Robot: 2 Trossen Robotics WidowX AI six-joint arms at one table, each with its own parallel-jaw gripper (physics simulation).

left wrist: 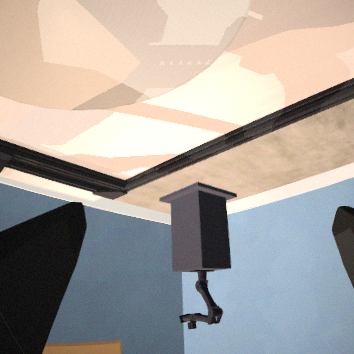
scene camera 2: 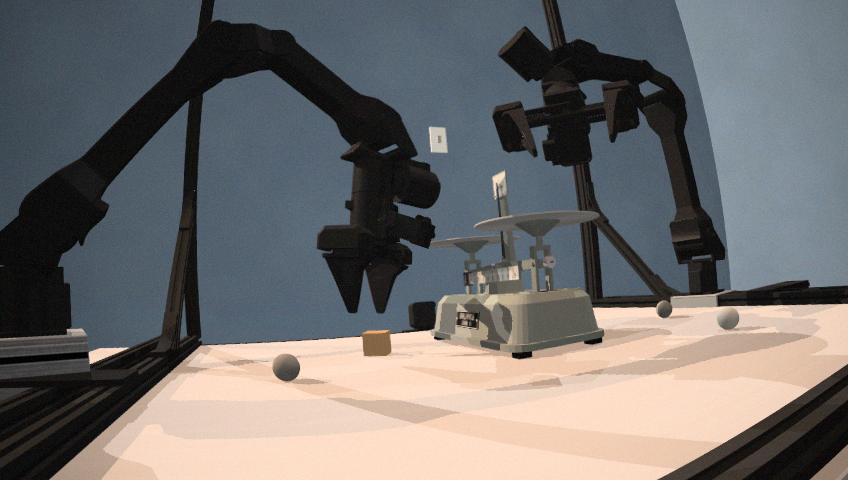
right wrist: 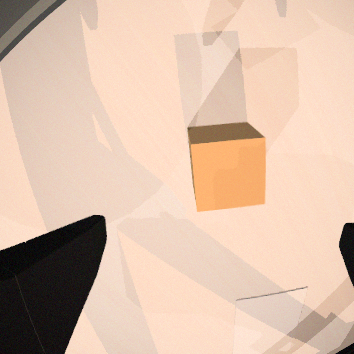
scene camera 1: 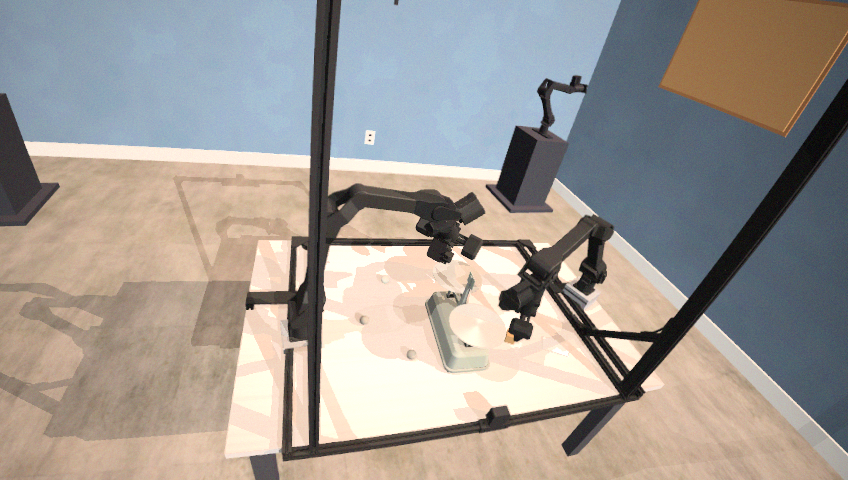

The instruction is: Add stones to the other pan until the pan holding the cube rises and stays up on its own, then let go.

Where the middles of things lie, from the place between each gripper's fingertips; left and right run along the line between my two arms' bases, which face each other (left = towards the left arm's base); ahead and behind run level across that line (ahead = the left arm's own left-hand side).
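From my left hand, the balance scale [scene camera 2: 507,318] is 160 mm behind and 110 mm below, and then there's the orange cube [right wrist: 227,160], which is 220 mm behind that hand, 170 mm to the right of it and 210 mm below it. Going by its middle, the cube is nearer to my right hand than to my left hand.
Measured from my right hand, I see the orange cube 10 mm to the left, 10 mm ahead and 40 mm below. The balance scale is 170 mm to the left of my right hand, 60 mm ahead of it and 60 mm above it. Going by their middles, of the things named here the cube is the nearest to my right hand.
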